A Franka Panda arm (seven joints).
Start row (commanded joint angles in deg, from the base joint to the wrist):
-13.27 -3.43 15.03 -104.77 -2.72 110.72 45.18
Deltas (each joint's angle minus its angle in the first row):
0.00 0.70 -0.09 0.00 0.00 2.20 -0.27
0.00 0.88 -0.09 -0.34 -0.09 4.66 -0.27
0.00 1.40 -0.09 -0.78 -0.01 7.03 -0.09
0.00 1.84 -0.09 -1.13 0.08 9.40 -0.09
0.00 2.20 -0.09 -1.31 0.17 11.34 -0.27
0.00 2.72 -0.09 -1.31 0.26 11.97 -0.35
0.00 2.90 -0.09 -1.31 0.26 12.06 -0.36
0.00 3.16 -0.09 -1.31 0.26 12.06 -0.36
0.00 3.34 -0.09 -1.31 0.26 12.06 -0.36
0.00 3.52 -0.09 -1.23 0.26 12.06 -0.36
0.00 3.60 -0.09 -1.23 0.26 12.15 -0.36
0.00 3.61 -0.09 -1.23 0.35 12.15 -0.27
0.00 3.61 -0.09 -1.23 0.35 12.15 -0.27
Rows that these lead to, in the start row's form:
-13.27 -2.73 14.94 -104.77 -2.72 112.92 44.91
-13.27 -2.55 14.94 -105.11 -2.81 115.38 44.91
-13.27 -2.03 14.94 -105.55 -2.73 117.75 45.09
-13.27 -1.59 14.94 -105.90 -2.64 120.12 45.09
-13.27 -1.23 14.94 -106.08 -2.55 122.06 44.91
-13.27 -0.71 14.94 -106.08 -2.46 122.69 44.83
-13.27 -0.53 14.94 -106.08 -2.46 122.78 44.82
-13.27 -0.27 14.94 -106.08 -2.46 122.78 44.82
-13.27 -0.09 14.94 -106.08 -2.46 122.78 44.82
-13.27 0.09 14.94 -106.00 -2.46 122.78 44.82
-13.27 0.17 14.94 -106.00 -2.46 122.87 44.82
-13.27 0.18 14.94 -106.00 -2.37 122.87 44.91
-13.27 0.18 14.94 -106.00 -2.37 122.87 44.91

